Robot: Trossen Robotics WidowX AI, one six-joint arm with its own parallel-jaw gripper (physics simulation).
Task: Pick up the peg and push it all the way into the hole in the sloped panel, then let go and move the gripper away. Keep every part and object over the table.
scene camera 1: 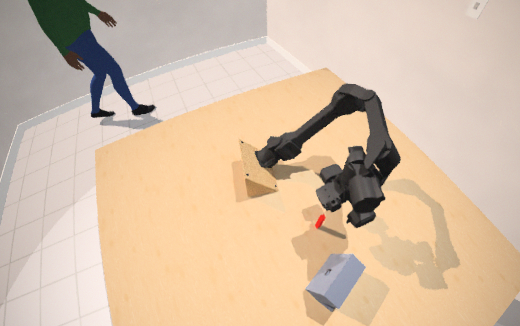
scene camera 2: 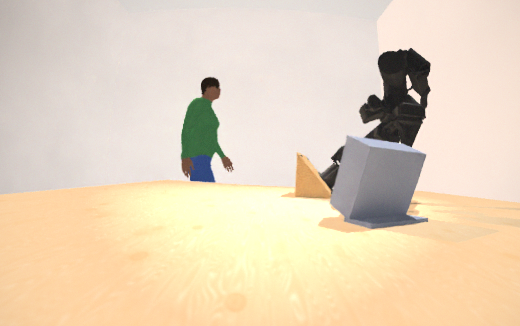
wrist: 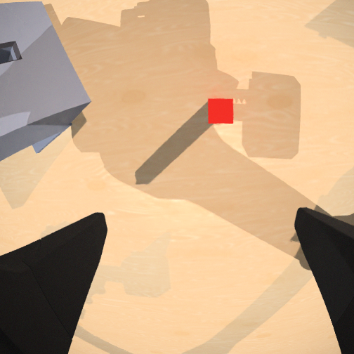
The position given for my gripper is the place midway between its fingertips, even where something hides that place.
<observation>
I see my gripper [scene camera 2: 397,160].
My gripper shows as well in scene camera 1 [scene camera 1: 339,210] and in the wrist view [wrist: 203,221].
</observation>
